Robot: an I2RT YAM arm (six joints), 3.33 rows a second.
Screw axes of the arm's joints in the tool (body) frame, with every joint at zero. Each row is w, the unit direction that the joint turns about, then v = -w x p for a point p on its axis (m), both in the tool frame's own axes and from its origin. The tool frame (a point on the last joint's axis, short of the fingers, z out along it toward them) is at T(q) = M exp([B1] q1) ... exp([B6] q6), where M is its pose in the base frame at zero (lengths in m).
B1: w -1 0 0 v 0 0.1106 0
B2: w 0 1 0 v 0.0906 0 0.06
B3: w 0 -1 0 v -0.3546 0 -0.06
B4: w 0 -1 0 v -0.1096 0 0
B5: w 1 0 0 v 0 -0.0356 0
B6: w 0 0 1 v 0 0 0
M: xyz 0.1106 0 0.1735 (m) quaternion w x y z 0.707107 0 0.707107 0
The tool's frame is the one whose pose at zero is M.
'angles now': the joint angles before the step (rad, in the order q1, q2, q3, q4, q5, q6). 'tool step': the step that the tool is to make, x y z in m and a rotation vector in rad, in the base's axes. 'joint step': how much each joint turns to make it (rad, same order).
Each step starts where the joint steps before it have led.
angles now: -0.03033 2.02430 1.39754 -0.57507 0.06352 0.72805
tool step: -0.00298 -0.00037 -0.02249 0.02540 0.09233 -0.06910
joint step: -0.00113 0.05417 -0.00002 -0.04347 0.00000 0.07172
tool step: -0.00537 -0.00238 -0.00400 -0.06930 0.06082 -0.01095
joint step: -0.00002 0.00762 -0.00001 -0.05035 0.07171 -0.00650
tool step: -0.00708 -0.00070 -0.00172 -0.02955 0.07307 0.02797
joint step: 0.00001 0.00153 0.00000 -0.06563 0.02632 -0.03356
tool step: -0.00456 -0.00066 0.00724 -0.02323 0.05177 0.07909
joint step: -0.00076 -0.01411 0.01148 -0.06259 0.01451 -0.08354
